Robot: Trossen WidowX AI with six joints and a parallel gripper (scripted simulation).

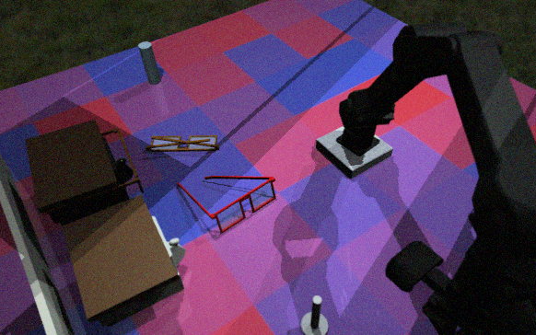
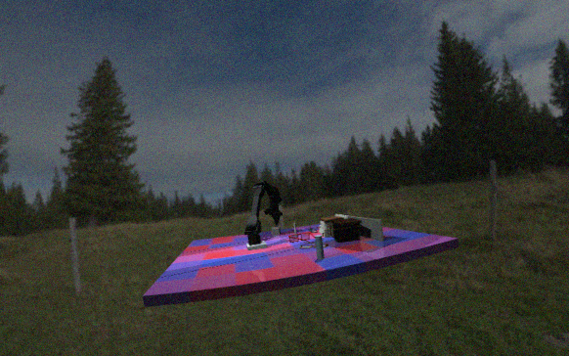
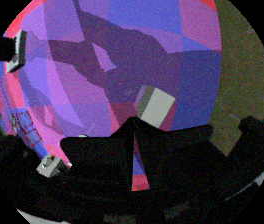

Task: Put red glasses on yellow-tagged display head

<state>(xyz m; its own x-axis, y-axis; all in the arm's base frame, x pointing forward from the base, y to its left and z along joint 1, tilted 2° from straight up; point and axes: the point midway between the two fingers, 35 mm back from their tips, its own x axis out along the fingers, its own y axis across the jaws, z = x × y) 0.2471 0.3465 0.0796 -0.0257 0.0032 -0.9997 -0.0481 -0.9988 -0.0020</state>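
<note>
My gripper tip is now 140 mm to the left of the white post, 90 mm short of it and 50 mm above it. From my gripper tip the other things lie so: pale wall panel (500 mm to the right, 350 mm ahead, 20 mm below).
</note>
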